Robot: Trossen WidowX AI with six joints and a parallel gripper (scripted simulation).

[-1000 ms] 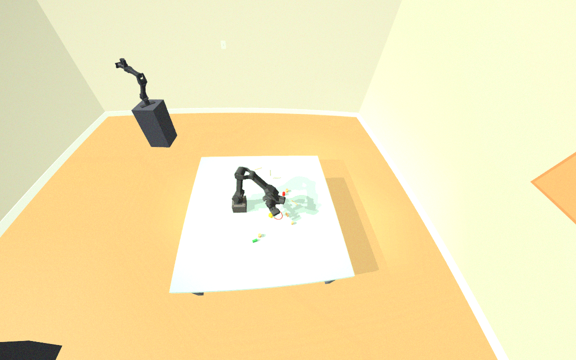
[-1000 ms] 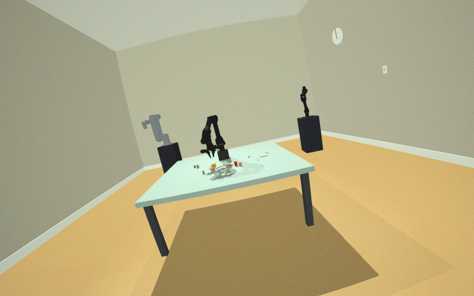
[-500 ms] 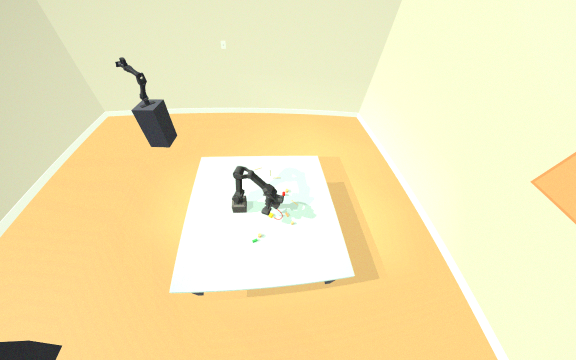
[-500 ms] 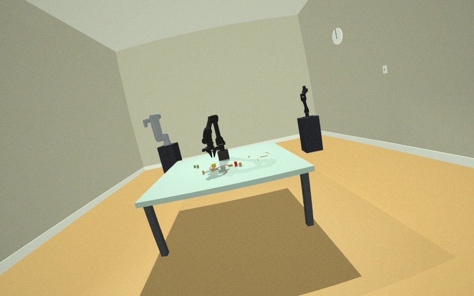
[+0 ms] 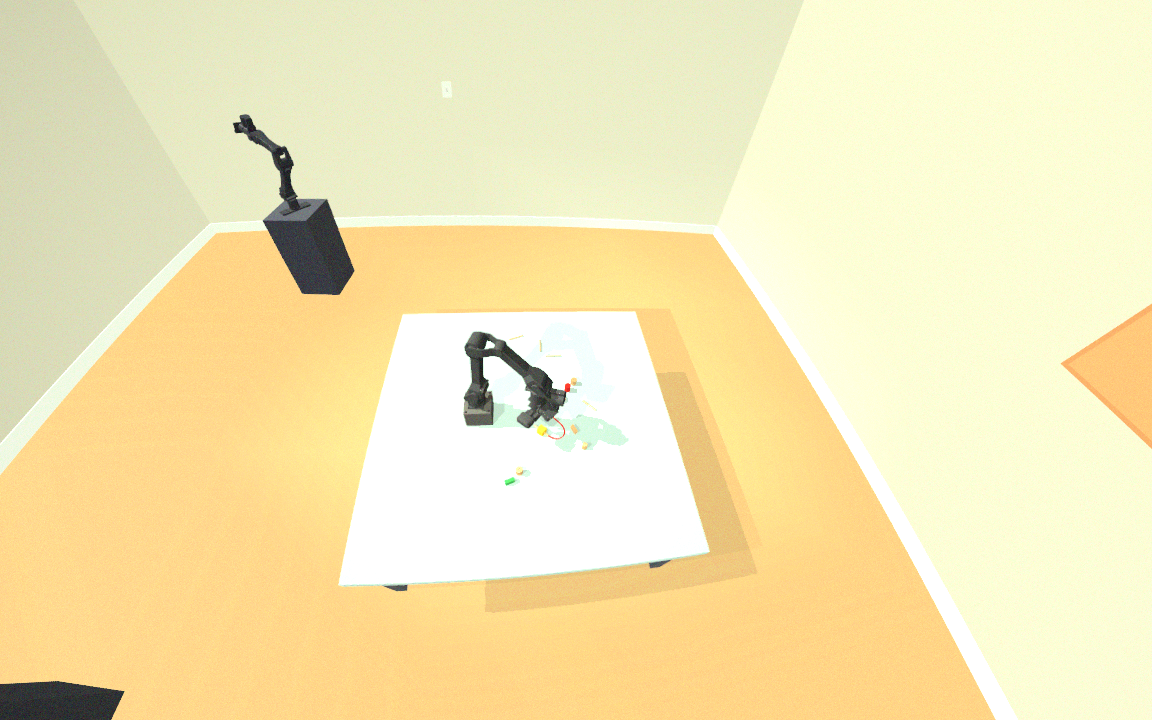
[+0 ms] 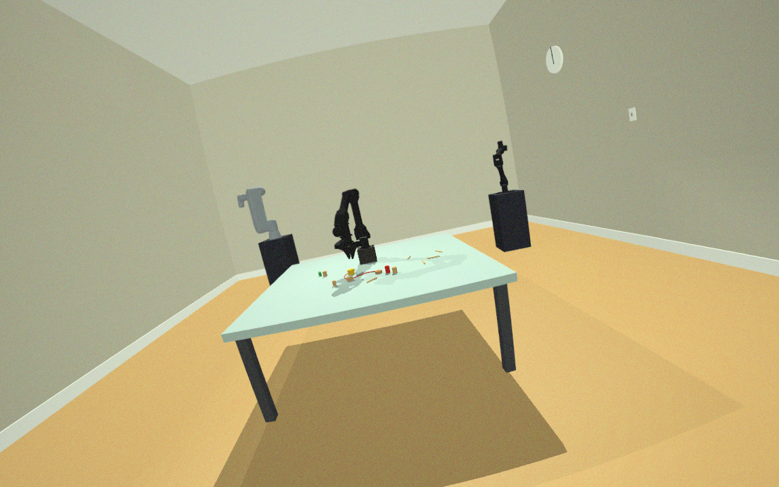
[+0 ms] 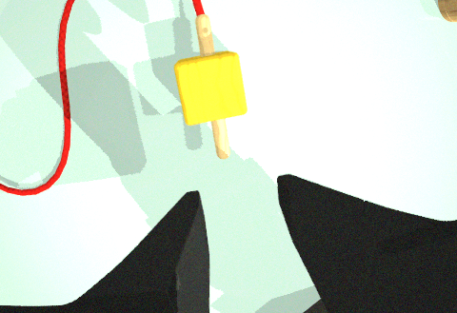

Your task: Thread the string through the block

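My gripper tip is 20 mm short of the yellow cube, 10 mm to the left of it and 70 mm above it. Also, from my gripper tip: thin wooden stick: 30 mm ahead, 20 mm to the right, 70 mm below; then red cylinder: 130 mm ahead, 210 mm to the left, 70 mm below; then round wooden button: 100 mm ahead, 160 mm to the left, 80 mm below.
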